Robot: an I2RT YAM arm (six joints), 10 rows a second.
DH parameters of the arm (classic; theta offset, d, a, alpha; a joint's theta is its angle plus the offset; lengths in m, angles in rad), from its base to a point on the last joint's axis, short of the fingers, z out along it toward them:
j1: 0 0.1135 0.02 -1.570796
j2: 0 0 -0.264 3.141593
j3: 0.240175 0 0.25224 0
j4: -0.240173 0 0.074 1.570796
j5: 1.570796 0 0 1.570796
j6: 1.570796 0.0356 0 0
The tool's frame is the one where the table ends.
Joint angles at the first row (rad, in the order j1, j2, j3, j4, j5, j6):
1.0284, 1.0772, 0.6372, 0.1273, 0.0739, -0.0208
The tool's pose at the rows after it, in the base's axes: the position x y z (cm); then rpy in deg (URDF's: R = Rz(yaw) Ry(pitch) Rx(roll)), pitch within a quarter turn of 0, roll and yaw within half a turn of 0:
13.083 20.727 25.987 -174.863 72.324 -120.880
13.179 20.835 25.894 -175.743 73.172 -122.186
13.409 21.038 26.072 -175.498 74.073 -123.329
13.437 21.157 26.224 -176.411 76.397 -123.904
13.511 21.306 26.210 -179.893 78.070 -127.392
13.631 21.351 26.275 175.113 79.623 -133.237
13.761 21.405 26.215 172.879 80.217 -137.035
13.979 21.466 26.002 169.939 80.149 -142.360
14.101 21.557 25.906 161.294 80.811 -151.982
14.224 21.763 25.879 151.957 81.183 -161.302
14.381 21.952 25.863 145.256 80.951 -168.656
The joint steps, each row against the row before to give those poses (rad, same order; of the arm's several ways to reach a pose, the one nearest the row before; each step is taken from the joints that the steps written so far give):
-0.0094, -0.0038, -0.0134, 0.0140, 0.0035, 0.0169
-0.0001, 0.0073, -0.0062, 0.0279, 0.0063, 0.0068
-0.0003, 0.0122, 0.0068, 0.0206, 0.0232, 0.0052
0.0008, 0.0032, -0.0097, 0.0534, -0.0051, 0.0014
0.0005, 0.0087, -0.0087, 0.0463, -0.0004, 0.0116
-0.0013, 0.0054, -0.0068, 0.0399, 0.0124, 0.0154
0.0005, 0.0077, -0.0032, 0.0214, 0.0273, 0.0092
-0.0005, 0.0123, -0.0021, 0.0134, 0.0397, 0.0159
0.0000, 0.0103, -0.0062, 0.0337, 0.0160, 0.0207
0.0000, 0.0137, -0.0010, 0.0313, -0.0008, 0.0176
0.0001, 0.0131, 0.0039, 0.0151, 0.0106, 0.0179

